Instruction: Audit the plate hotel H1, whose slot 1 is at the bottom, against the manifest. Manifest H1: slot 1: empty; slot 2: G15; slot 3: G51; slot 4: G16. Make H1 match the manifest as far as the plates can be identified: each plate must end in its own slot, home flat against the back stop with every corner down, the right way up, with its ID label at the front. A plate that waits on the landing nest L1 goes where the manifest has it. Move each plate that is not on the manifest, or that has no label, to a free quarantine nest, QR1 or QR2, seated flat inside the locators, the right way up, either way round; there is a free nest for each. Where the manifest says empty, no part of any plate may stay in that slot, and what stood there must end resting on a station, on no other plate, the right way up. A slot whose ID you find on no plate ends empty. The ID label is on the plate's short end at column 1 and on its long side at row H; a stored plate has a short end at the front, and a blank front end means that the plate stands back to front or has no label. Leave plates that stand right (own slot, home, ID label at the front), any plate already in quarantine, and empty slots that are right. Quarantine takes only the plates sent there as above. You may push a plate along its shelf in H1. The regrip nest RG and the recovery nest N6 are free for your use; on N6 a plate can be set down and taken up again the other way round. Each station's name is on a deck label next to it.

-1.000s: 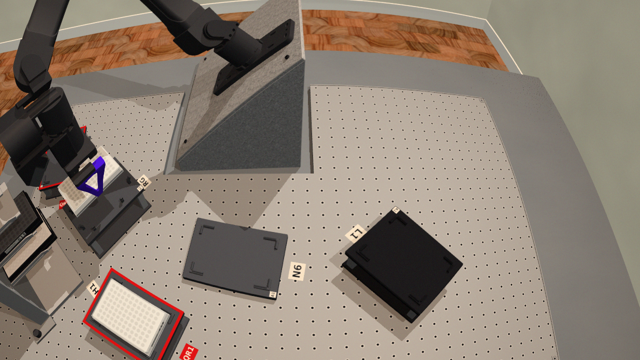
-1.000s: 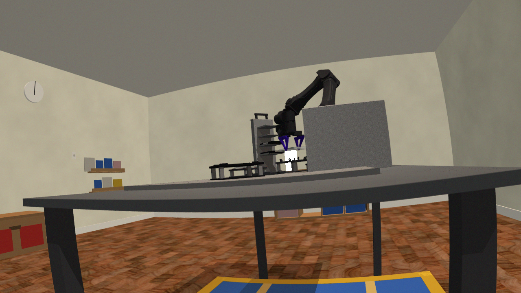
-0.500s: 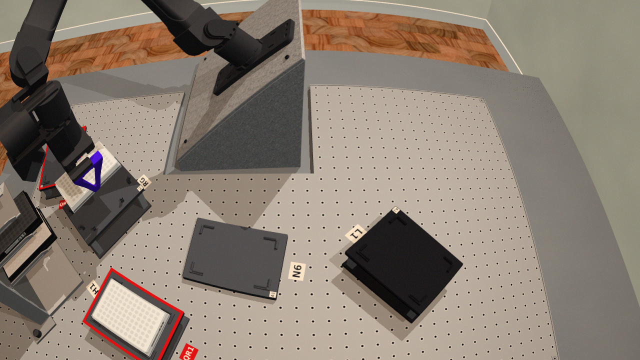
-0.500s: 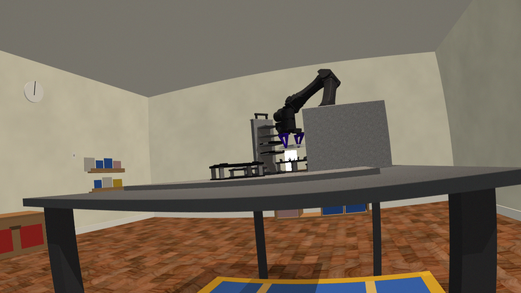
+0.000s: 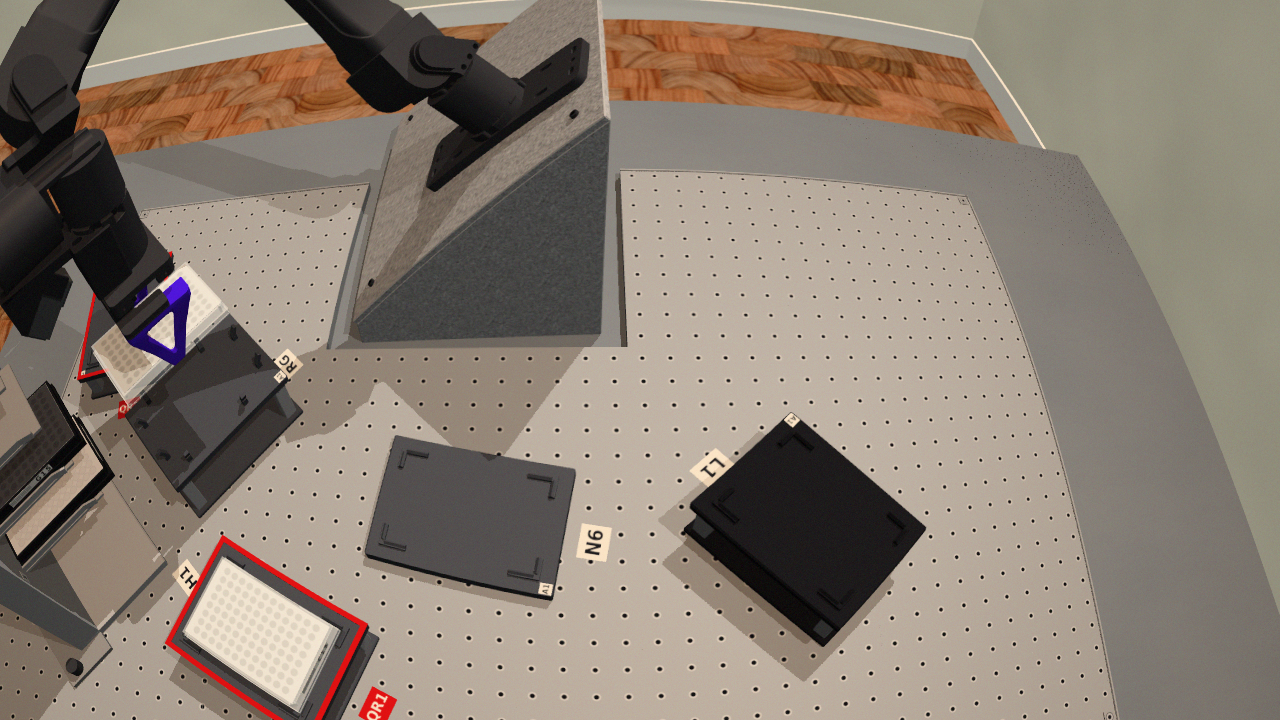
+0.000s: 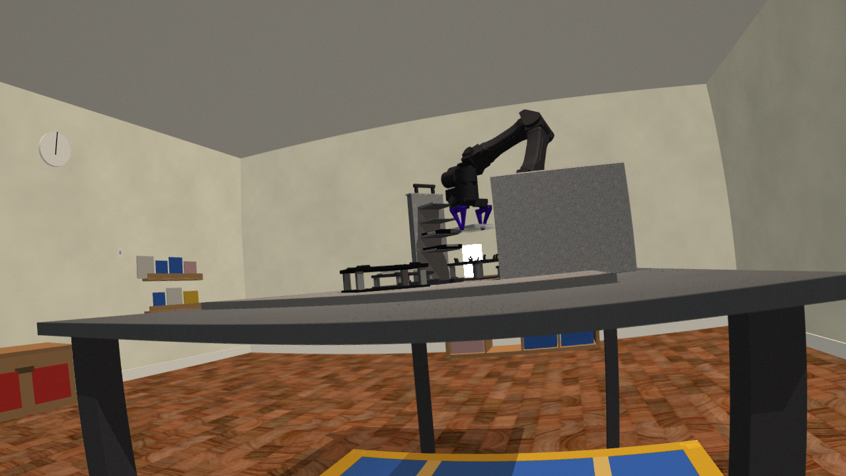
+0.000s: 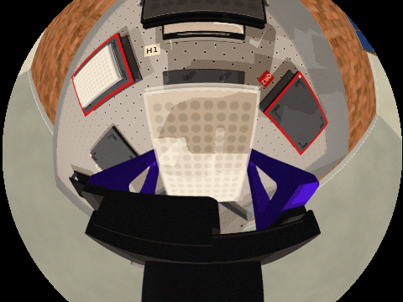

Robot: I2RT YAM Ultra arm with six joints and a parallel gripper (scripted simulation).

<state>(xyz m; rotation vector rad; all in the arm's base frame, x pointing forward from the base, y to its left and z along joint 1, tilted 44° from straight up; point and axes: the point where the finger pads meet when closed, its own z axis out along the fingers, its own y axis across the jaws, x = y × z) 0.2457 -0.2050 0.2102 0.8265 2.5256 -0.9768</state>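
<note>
Right now the quarantine nest QR2 is 120 mm behind my hand, 170 mm to the right of it and 130 mm below it. The rest, counted from my hand: plate hotel H1 (200 mm ahead, 160 mm to the right, 10 mm below); then regrip nest RG (110 mm below); then quarantine nest QR1 (210 mm ahead, 110 mm to the left, 130 mm below).
</note>
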